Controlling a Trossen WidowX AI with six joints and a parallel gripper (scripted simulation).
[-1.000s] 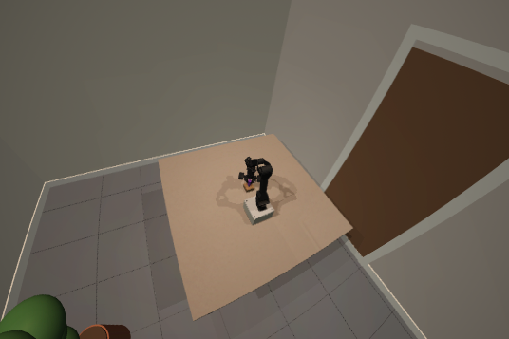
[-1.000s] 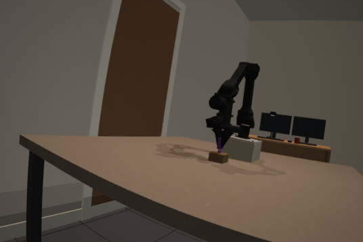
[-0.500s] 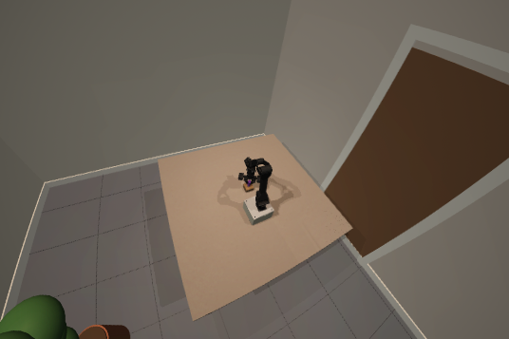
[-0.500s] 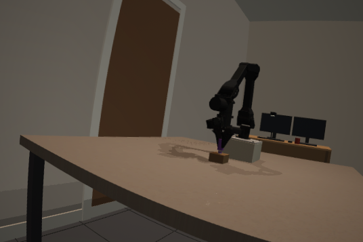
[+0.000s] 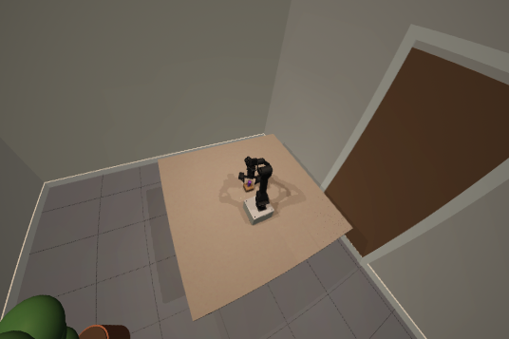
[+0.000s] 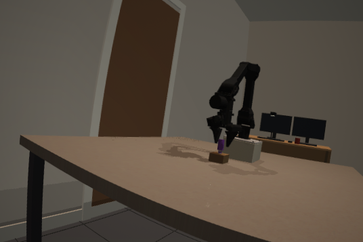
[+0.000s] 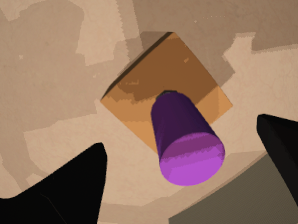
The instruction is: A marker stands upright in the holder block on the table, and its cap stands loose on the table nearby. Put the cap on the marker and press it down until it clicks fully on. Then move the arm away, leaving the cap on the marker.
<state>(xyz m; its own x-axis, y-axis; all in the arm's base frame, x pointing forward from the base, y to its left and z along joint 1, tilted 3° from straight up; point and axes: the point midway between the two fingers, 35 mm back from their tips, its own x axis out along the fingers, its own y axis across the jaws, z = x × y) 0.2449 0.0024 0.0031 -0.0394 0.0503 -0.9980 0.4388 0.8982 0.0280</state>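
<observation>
Right now my gripper tip is right at the purple cap. The rest, counted from my gripper tip: holder block: 6 cm below.
</observation>
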